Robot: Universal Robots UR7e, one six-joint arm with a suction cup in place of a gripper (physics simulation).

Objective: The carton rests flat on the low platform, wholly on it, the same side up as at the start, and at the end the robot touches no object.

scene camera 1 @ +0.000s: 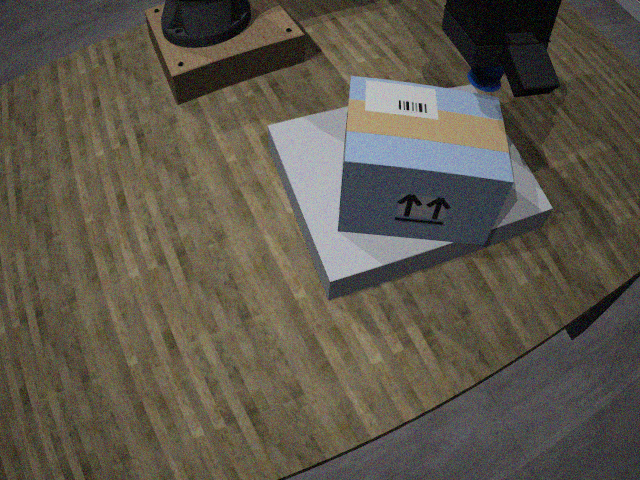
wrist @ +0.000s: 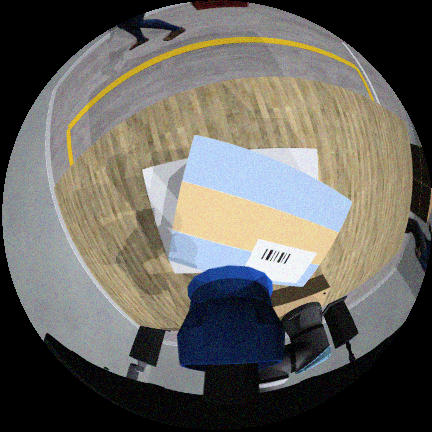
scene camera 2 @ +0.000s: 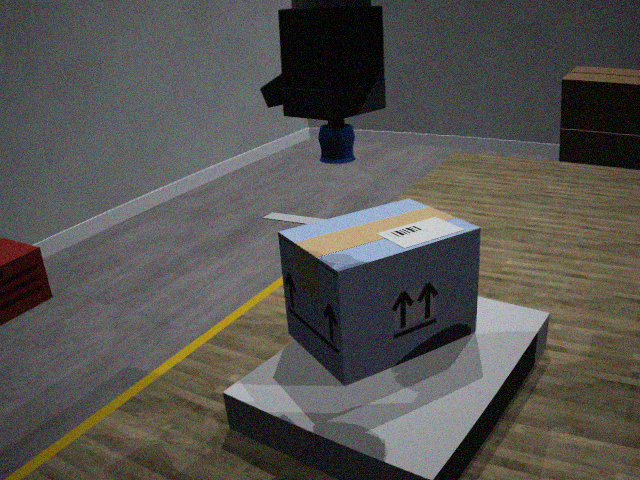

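Where they show: end effector, tool point: [scene camera 1: 484, 79] [wrist: 230, 295] [scene camera 2: 337, 158]; arm's base, origin of the base link: [scene camera 1: 205, 20] [wrist: 300, 314].
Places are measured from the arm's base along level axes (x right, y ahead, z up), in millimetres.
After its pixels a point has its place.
The light blue carton [scene camera 1: 423, 201] {x -175, y 470, z 57 mm} [scene camera 2: 408, 304] {x -231, y 354, z 50 mm} [wrist: 270, 175] {x -200, y 464, z 110 mm}, with a tan tape band and a barcode label on top, sits upright on the low pale platform [scene camera 1: 305, 170] {x -81, y 345, z -18 mm} [scene camera 2: 506, 330] {x -118, y 289, z -18 mm} [wrist: 307, 160] {x -89, y 473, z -18 mm}, its arrows pointing up. It is turned relative to the platform. In scene camera 1 its lower right corner reaches past the platform's front edge; in scene camera 2 that corner is hidden. My gripper, a blue suction cup [scene camera 1: 485, 82] [scene camera 2: 337, 159] [wrist: 230, 280], hangs above the carton with a visible gap in scene camera 2. It holds nothing, so it is open.
The arm's base stands on a wooden block [scene camera 1: 232, 72] {x -27, y 112, z -38 mm} at the table's back left. A red crate [scene camera 2: 20, 279] and stacked brown boxes [scene camera 2: 599, 105] stand farther off. A person's legs [wrist: 172, 31] show beyond the yellow floor line [scene camera 2: 170, 361] {x -348, y 625, z -66 mm} [wrist: 250, 40].
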